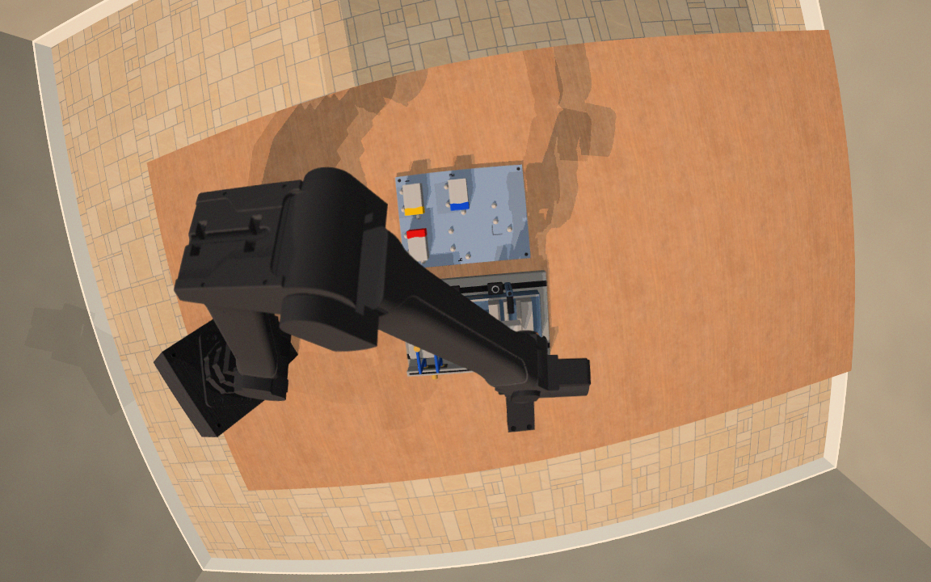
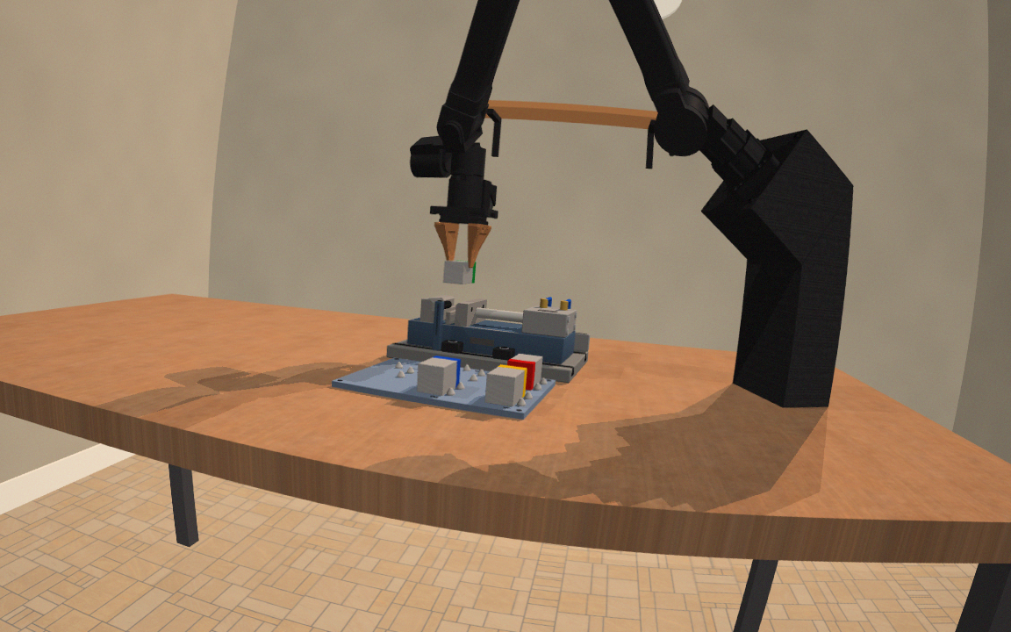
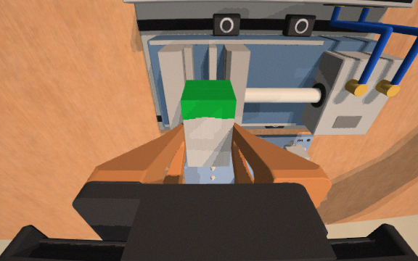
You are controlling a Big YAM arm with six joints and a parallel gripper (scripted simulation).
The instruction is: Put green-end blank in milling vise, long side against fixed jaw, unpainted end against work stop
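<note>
My gripper is now 2 cm above the green-ended blank. Also, from my hand: moving jaw 3 cm behind, 8 cm below; pale rod 8 cm behind, 2 cm to the right, 8 cm below; fixed jaw 3 cm ahead, 2 cm to the left, 8 cm below.
</note>
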